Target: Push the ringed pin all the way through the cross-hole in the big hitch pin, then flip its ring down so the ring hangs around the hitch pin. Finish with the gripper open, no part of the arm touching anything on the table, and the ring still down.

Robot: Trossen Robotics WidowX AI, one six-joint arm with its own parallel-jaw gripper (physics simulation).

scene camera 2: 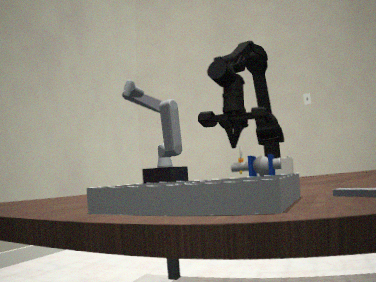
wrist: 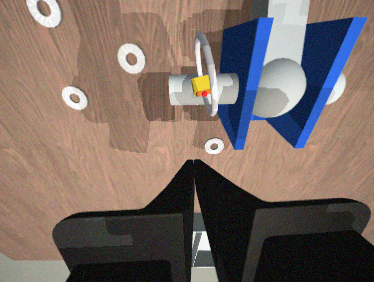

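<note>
The grey hitch pin lies horizontally in a blue bracket. The ringed pin's yellow-orange head sits on top of its shaft, and a bit of yellow shows below the shaft in the scene view. Its pale ring stands up above the shaft, seen nearly edge-on in the wrist view. My gripper is shut and empty, with its fingers pointing down. It is above the pin's level and slightly to its left in the scene view, apart from the ring.
Several flat white washers lie on the wooden table. A long grey tray stands in front of the bracket in the scene view. A second, grey arm stands on a black block to the left.
</note>
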